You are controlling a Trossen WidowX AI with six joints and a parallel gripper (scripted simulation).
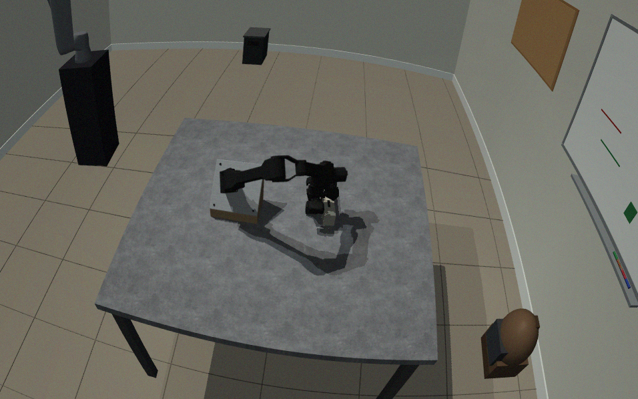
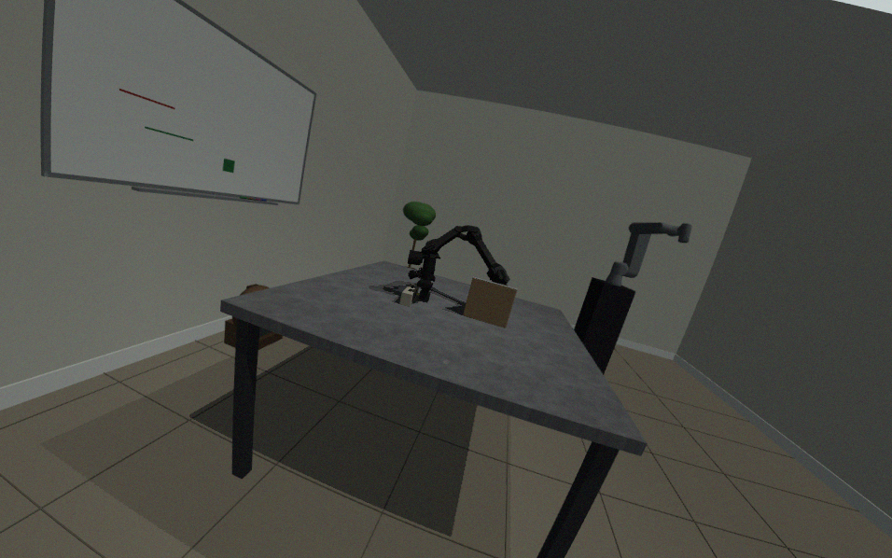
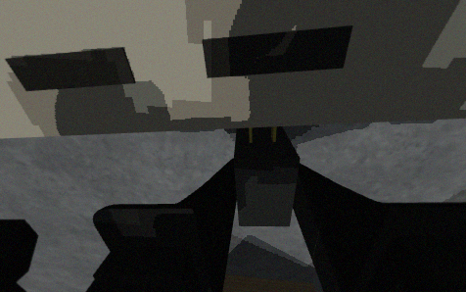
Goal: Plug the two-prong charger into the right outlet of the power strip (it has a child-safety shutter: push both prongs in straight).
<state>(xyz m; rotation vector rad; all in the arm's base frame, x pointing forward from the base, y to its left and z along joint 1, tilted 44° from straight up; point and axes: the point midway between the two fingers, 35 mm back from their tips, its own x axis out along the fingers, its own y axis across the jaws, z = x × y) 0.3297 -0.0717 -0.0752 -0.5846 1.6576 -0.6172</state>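
Now: gripper tip 20 mm short of the dark charger and 10 mm below it.
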